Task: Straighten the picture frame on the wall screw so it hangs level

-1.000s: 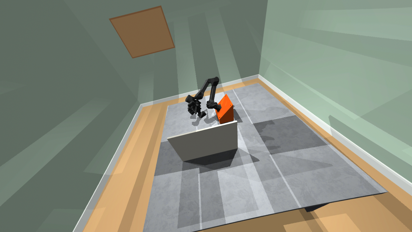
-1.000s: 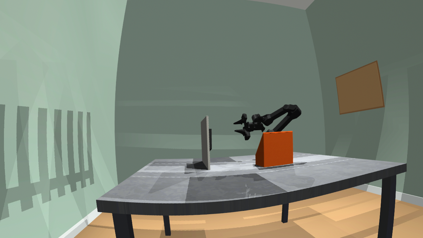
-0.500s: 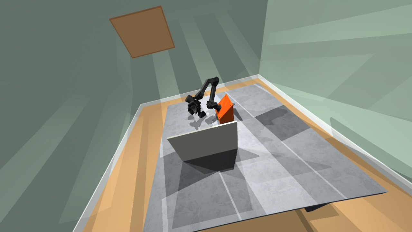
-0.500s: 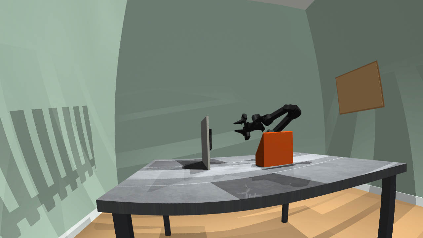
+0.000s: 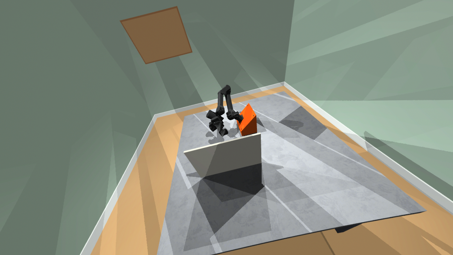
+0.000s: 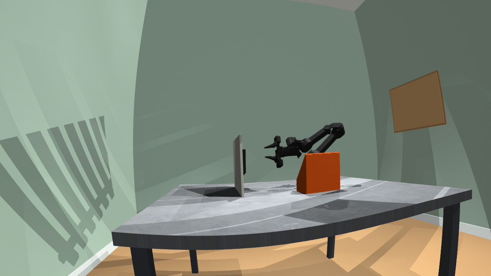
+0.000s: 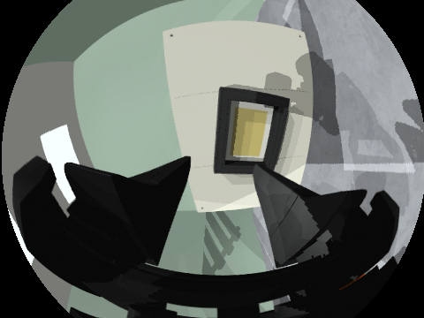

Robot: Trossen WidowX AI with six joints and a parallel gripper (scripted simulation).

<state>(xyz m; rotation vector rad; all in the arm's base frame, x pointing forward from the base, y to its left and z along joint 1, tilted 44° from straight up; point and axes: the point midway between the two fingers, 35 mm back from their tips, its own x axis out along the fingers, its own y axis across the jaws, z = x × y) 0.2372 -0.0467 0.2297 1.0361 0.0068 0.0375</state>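
The picture frame is 140 mm ahead of my gripper tip, 60 mm below it and 20 mm to the left of it. Also, from my gripper tip: wall panel 160 mm ahead, 70 mm below, 10 mm to the left.
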